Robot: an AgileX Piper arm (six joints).
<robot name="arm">
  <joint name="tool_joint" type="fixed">
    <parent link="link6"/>
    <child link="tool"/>
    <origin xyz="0 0 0" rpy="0 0 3.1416"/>
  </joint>
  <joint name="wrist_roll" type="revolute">
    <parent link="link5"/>
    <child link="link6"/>
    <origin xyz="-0.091 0 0" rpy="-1.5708 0 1.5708"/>
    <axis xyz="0 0 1"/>
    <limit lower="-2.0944" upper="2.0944"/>
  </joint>
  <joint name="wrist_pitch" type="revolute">
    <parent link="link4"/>
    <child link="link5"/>
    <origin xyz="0 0 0" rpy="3.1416 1.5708 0"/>
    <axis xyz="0 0 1"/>
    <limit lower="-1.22" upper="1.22"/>
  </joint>
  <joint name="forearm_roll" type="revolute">
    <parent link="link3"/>
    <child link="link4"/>
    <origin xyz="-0.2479 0.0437 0" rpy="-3.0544 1.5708 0"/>
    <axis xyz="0 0 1"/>
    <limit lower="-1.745" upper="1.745"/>
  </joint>
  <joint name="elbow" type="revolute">
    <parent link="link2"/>
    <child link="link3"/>
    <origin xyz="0.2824 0.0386 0" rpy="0 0 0"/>
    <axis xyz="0 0 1"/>
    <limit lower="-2.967" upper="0"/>
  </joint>
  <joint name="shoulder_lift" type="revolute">
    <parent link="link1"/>
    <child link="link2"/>
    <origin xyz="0 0 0" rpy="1.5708 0 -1.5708"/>
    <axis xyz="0 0 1"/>
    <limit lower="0" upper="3.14"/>
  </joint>
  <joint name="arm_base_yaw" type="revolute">
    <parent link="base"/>
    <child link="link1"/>
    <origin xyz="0 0 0.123" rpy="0 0 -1.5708"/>
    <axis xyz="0 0 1"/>
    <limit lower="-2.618" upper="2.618"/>
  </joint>
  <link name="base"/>
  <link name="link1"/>
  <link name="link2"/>
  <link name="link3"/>
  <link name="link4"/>
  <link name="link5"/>
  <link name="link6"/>
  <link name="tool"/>
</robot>
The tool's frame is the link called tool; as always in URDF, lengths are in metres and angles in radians.
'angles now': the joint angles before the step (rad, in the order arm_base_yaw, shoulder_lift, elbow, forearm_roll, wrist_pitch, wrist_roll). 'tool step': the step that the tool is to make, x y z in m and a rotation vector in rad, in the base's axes. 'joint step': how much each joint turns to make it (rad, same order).
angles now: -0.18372 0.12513 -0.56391 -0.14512 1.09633 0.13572
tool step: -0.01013 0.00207 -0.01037 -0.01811 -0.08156 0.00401
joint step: -0.00003 -0.10016 0.04577 0.00002 -0.02952 -0.00079
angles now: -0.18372 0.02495 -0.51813 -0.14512 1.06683 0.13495
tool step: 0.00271 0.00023 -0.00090 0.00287 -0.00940 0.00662
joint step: -0.00002 0.00371 0.00933 0.00743 -0.02198 -0.00002
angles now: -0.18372 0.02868 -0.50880 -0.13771 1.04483 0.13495
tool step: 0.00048 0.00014 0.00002 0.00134 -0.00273 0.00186
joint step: -0.00001 0.00079 0.00110 0.00254 -0.00437 -0.00001
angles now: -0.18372 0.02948 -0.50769 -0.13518 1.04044 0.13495
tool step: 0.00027 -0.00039 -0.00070 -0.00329 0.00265 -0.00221
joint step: 0.00004 0.00001 0.00289 -0.00437 -0.00090 0.00005
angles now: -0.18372 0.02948 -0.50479 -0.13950 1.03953 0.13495
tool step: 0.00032 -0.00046 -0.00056 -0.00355 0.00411 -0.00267
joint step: 0.00005 0.00121 0.00215 -0.00507 0.00004 0.00005
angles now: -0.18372 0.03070 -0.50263 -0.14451 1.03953 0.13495
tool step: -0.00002 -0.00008 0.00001 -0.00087 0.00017 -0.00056
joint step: 0.00001 0.00001 0.00000 -0.00106 0.00000 0.00001
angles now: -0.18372 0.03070 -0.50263 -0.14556 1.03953 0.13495
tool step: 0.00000 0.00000 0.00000 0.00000 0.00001 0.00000
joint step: 0.00000 0.00000 0.00000 0.00000 0.00001 0.00000
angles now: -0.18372 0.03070 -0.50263 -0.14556 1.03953 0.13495
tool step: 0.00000 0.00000 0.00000 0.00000 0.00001 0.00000
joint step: 0.00000 0.00000 0.00000 0.00000 0.00001 0.00000
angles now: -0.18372 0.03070 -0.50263 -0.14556 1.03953 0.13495
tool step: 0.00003 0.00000 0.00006 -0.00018 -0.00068 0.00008
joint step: -0.00002 0.00001 -0.00001 0.00001 -0.00070 -0.00001
